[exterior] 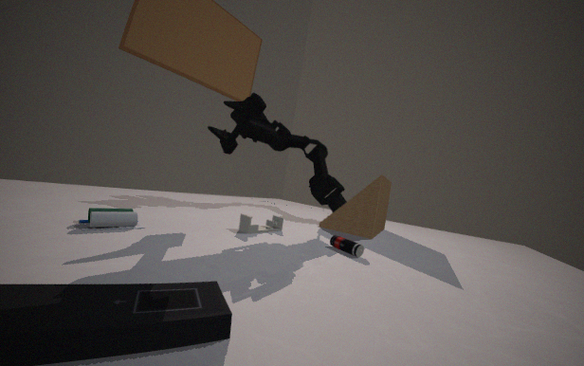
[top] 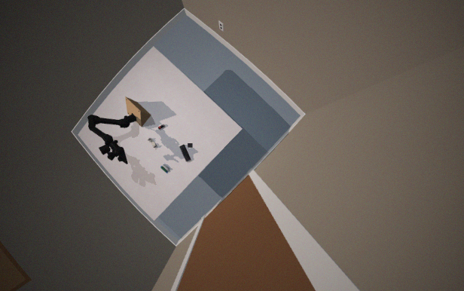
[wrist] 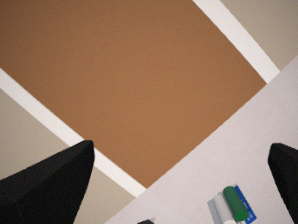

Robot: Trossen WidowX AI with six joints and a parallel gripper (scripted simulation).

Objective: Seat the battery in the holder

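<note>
My gripper tip is 35 cm to the right of the battery, 24 cm above it and 8 cm past it. From my gripper tip the other things lie so: long black box (33 cm to the left, 27 cm ahead, 24 cm below).
</note>
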